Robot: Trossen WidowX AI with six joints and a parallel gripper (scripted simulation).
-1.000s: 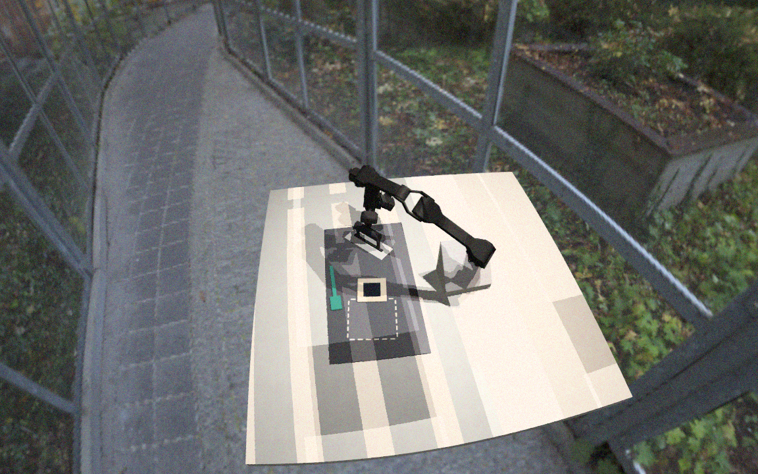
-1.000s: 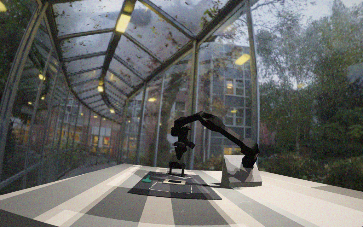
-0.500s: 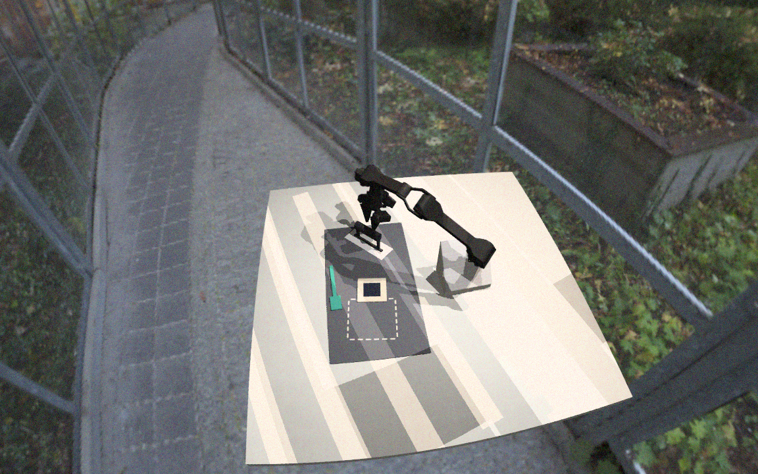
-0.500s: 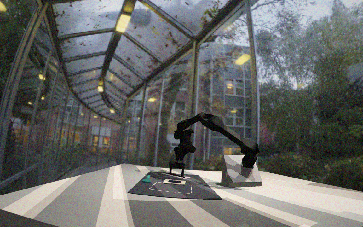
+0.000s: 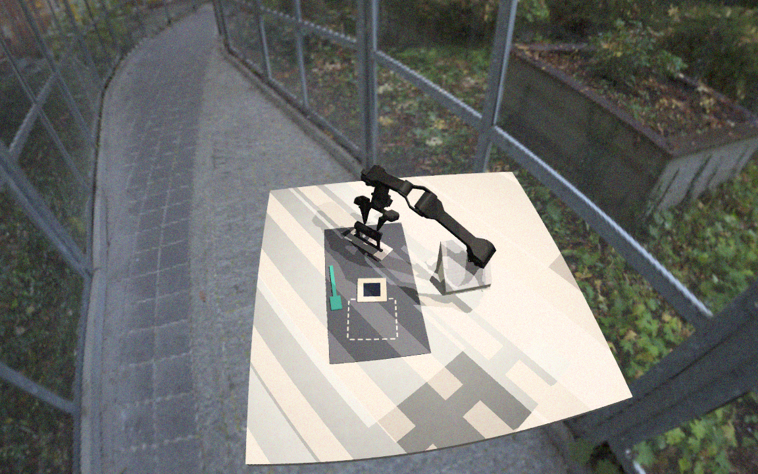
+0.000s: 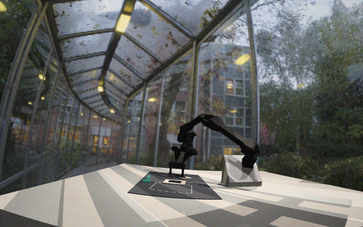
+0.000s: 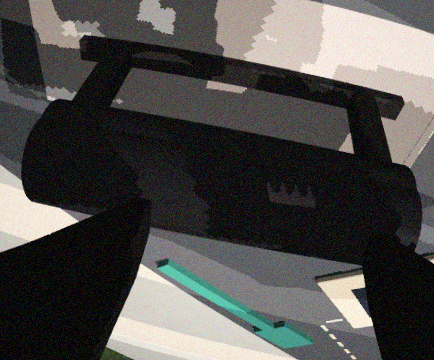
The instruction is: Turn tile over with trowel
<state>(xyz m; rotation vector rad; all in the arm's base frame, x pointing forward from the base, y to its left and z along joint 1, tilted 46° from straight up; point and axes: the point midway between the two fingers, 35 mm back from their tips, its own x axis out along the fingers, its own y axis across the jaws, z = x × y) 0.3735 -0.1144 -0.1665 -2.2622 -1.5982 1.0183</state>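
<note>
My gripper tip is 21 cm to the right of the dark mat, 11 cm above it and 1 cm short of it. Also, from my gripper tip: cream tile: 24 cm to the left, 9 cm below, 1 cm ahead; green trowel: 24 cm to the left, 15 cm ahead, 9 cm below.
</note>
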